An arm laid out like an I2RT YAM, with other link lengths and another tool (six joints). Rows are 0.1 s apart.
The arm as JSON. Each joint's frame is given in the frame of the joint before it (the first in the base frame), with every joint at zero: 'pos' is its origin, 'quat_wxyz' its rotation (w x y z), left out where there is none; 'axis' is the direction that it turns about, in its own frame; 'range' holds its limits. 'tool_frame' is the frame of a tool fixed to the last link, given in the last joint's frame.
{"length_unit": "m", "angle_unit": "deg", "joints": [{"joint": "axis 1", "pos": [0.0, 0.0, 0.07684], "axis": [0.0, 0.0, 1.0], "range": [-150.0, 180.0]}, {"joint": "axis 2", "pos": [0.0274, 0.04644, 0.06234], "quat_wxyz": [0.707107, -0.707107, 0.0, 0.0], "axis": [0.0, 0.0, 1.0], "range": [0.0, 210.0]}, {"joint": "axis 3", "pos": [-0.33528, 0.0, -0.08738], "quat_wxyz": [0.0, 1.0, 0.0, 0.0], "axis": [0.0, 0.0, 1.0], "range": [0.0, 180.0]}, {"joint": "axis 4", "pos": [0.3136, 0.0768, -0.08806], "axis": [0.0, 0.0, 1.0], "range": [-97.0, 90.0]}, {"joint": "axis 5", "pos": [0.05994, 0.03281, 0.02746], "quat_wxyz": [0.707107, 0.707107, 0.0, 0.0], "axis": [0.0, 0.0, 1.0], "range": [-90.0, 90.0]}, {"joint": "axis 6", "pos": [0.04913, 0.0, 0.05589], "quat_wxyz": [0.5, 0.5, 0.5, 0.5], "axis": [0.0, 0.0, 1.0], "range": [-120.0, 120.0]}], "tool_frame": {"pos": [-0.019, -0.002, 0.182], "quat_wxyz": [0.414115, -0.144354, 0.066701, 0.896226]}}
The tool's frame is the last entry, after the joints.
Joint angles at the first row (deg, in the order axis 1, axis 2, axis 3, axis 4, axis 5, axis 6):
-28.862, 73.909, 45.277, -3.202, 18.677, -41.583
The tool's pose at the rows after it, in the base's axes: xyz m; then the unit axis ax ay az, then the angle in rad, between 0 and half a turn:
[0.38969, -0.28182, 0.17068, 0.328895, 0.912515, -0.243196, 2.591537]
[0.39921, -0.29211, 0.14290, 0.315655, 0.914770, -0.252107, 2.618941]
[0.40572, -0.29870, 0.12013, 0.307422, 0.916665, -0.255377, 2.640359]
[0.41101, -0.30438, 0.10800, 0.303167, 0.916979, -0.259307, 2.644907]
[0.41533, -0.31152, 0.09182, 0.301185, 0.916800, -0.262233, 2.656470]
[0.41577, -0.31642, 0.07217, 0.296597, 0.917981, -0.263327, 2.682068]
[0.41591, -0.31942, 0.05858, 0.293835, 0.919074, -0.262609, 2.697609]
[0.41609, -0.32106, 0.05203, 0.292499, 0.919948, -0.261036, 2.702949]
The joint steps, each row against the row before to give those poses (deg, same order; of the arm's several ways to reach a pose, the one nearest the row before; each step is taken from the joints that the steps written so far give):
-2.098, 4.000, -1.858, 5.137, 0.240, -3.256
-0.416, 5.114, -0.569, 4.895, -0.022, -2.164
-0.284, 4.066, -0.261, 3.498, -0.131, -1.225
-0.240, 2.644, -0.002, 2.710, -0.066, -0.830
-0.394, 3.258, 0.155, 2.753, 0.023, -0.656
-0.437, 3.103, -0.001, 1.946, -0.066, -0.852
-0.350, 2.120, 0.000, 1.355, -0.219, -0.481
-0.283, 1.028, 0.001, 0.721, -0.349, -0.218

